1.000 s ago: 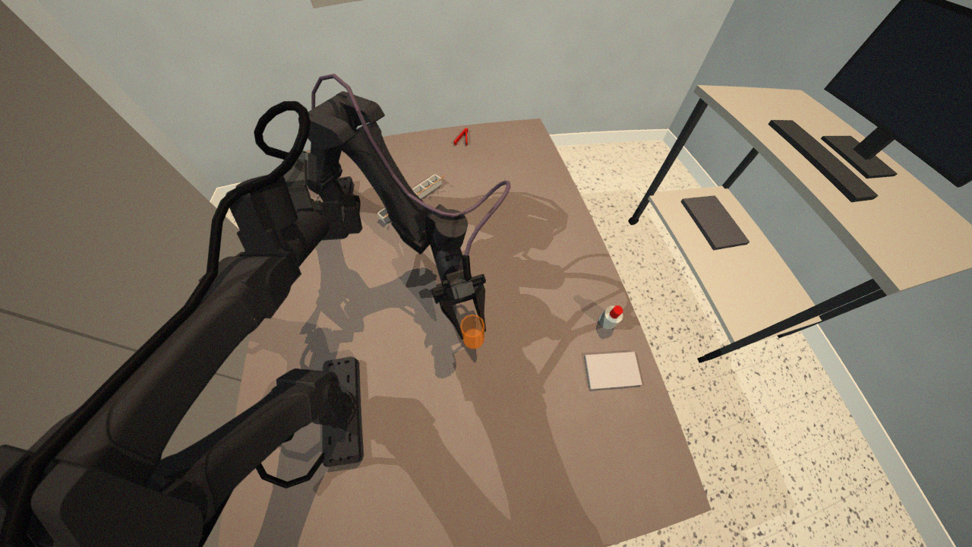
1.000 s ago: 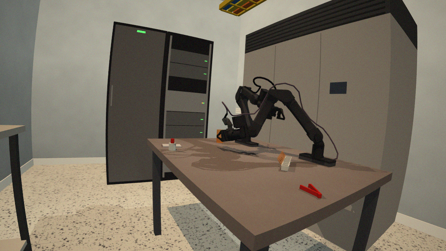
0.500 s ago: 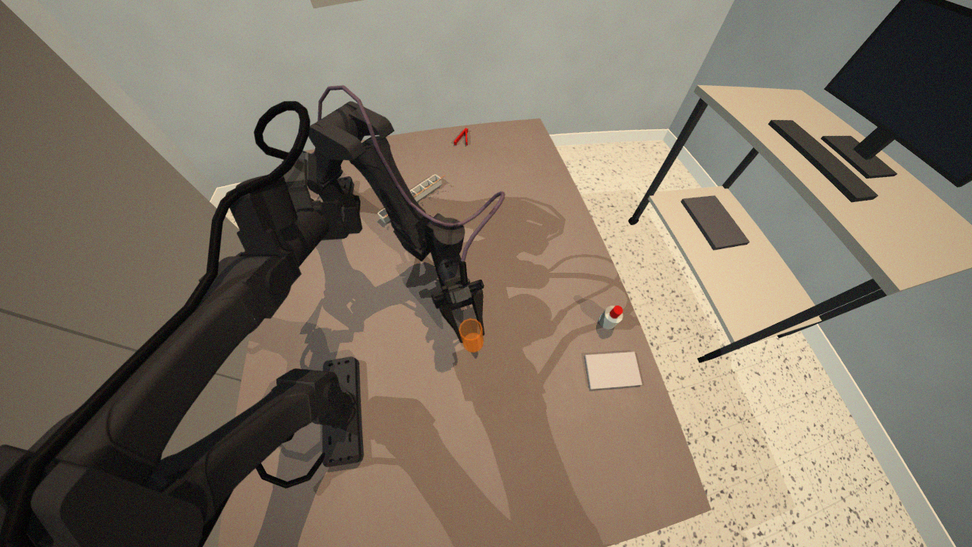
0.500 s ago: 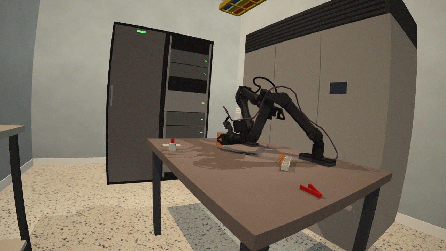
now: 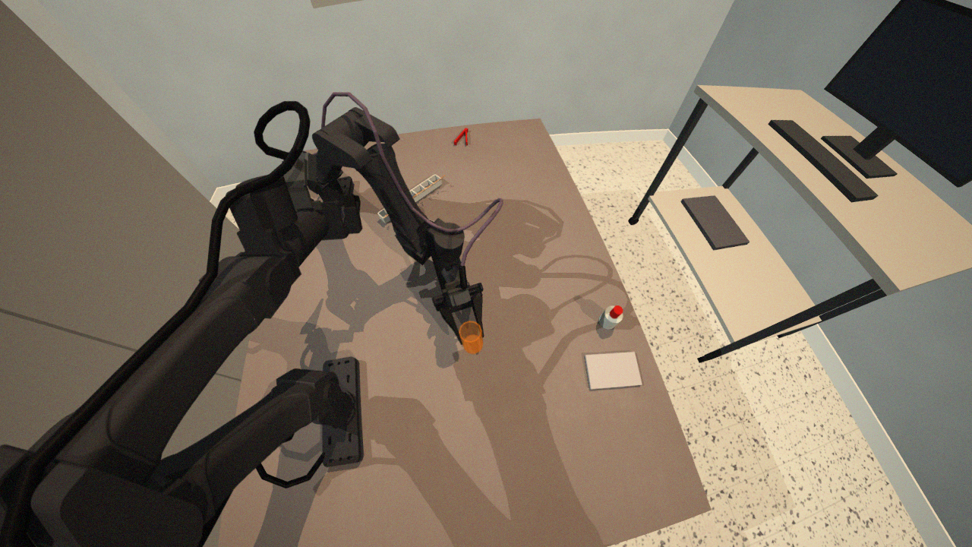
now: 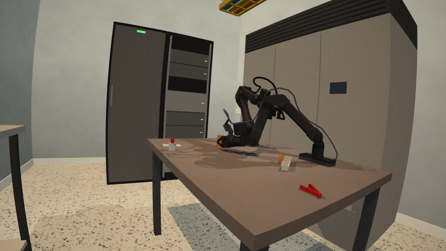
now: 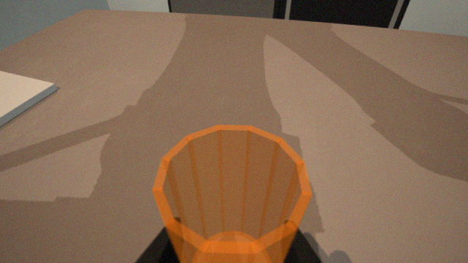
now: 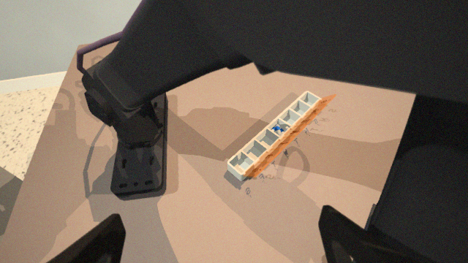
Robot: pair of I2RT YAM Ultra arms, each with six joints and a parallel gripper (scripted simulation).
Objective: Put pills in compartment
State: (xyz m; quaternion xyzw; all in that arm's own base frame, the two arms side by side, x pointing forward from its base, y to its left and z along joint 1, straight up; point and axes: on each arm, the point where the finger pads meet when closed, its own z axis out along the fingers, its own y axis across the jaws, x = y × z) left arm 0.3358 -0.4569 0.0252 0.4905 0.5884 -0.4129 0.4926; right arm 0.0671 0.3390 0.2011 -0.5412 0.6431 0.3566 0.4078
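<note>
Now: left hand 20 mm above the orange pill bottle. Round my left hand: red v-shaped tool 700 mm to the left, 140 mm ahead, 40 mm below; white pad 260 mm ahead, 140 mm to the right, 40 mm below.
</note>
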